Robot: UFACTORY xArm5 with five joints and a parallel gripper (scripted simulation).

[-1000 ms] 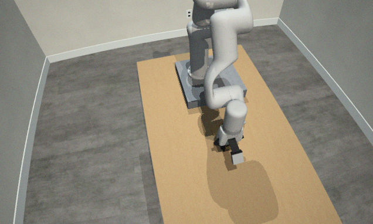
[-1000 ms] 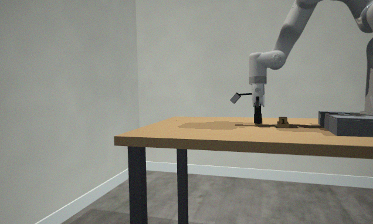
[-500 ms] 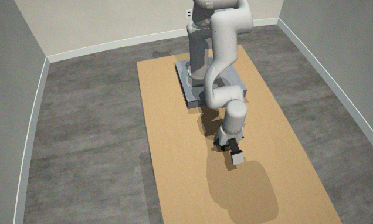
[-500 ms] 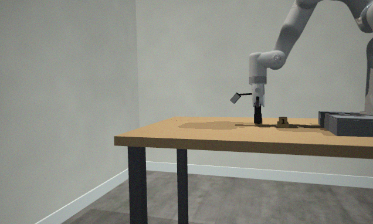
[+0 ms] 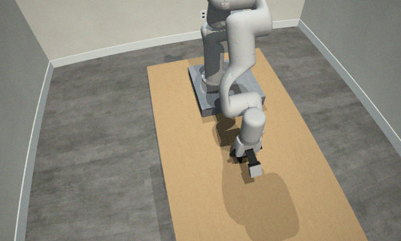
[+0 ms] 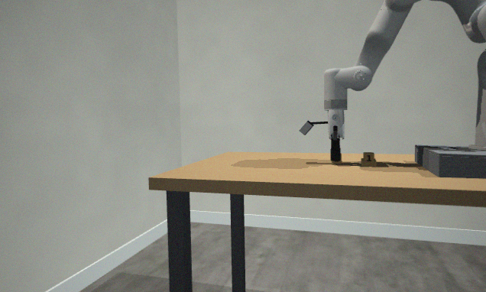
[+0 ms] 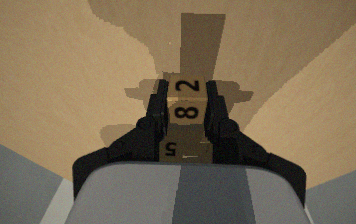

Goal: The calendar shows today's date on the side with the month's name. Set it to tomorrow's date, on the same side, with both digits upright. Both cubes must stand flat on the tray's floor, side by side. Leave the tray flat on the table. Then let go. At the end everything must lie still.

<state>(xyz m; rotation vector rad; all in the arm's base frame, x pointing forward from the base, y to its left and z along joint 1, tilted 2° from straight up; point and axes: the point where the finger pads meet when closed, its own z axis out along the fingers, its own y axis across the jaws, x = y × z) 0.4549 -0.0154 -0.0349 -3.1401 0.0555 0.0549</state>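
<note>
My gripper is now 1 cm above the wooden cube. The rest, counted from my hand: wooden tray 11 cm behind, 2 cm below.
</note>
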